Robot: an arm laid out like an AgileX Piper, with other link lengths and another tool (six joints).
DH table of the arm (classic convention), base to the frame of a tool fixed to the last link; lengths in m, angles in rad. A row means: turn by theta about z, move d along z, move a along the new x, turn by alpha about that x. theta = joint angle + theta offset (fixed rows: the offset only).
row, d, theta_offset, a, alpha
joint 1, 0.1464, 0, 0, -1.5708
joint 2, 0, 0.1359, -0.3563, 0
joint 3, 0, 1.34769, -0.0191, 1.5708
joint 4, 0.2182, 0, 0, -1.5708
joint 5, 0, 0, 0, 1.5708
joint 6, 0.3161, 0.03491, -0.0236, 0.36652
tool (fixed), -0.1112, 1.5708, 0, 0
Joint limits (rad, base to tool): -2.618..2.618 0..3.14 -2.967..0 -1.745..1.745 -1.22..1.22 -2.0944..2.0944
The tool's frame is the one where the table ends.
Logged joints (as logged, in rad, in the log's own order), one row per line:
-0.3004, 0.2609, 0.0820, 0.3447, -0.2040, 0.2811
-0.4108, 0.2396, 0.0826, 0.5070, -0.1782, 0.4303
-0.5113, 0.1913, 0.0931, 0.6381, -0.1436, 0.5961
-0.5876, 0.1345, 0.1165, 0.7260, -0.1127, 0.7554
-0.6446, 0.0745, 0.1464, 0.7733, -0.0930, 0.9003
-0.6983, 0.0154, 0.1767, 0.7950, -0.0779, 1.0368
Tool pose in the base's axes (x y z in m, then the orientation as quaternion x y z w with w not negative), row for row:
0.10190, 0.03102, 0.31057, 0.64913, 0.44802, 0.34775, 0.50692
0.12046, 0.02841, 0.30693, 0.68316, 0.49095, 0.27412, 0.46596
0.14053, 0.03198, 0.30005, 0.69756, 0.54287, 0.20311, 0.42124
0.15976, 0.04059, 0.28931, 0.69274, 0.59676, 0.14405, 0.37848
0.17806, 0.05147, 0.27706, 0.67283, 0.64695, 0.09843, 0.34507
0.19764, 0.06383, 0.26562, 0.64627, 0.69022, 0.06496, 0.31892
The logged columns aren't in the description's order. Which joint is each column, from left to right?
Columns, left to right: joint 3, joint 6, joint 1, joint 5, joint 4, joint 2.
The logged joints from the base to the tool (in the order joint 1, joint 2, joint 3, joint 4, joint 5, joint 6), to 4 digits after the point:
0.0820, 0.2811, -0.3004, -0.2040, 0.3447, 0.2609
0.0826, 0.4303, -0.4108, -0.1782, 0.5070, 0.2396
0.0931, 0.5961, -0.5113, -0.1436, 0.6381, 0.1913
0.1165, 0.7554, -0.5876, -0.1127, 0.7260, 0.1345
0.1464, 0.9003, -0.6446, -0.0930, 0.7733, 0.0745
0.1767, 1.0368, -0.6983, -0.0779, 0.7950, 0.0154

